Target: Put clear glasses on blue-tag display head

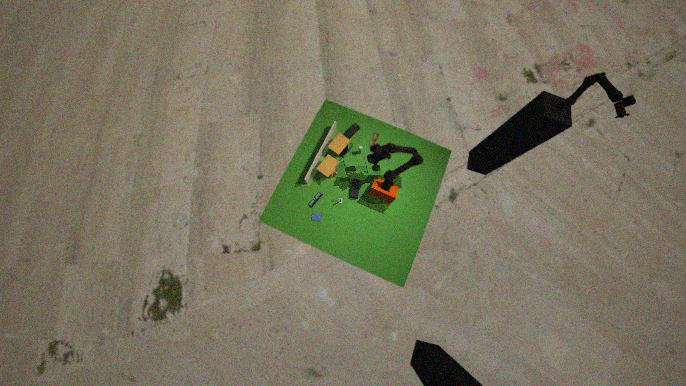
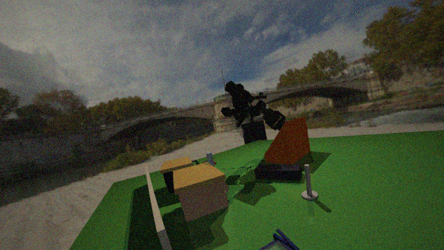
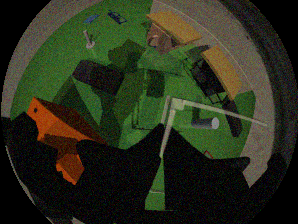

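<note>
Now: gripper tip 130 mm short of the grey peg, 330 mm to the right of it and 180 mm above it. From my gripper tip the other things lie so: small blue square: 270 mm ahead, 520 mm to the left, 200 mm below; pale strip: 410 mm ahead, 30 mm to the right, 150 mm below; display head: 280 mm ahead, 110 mm to the left, 150 mm below.
</note>
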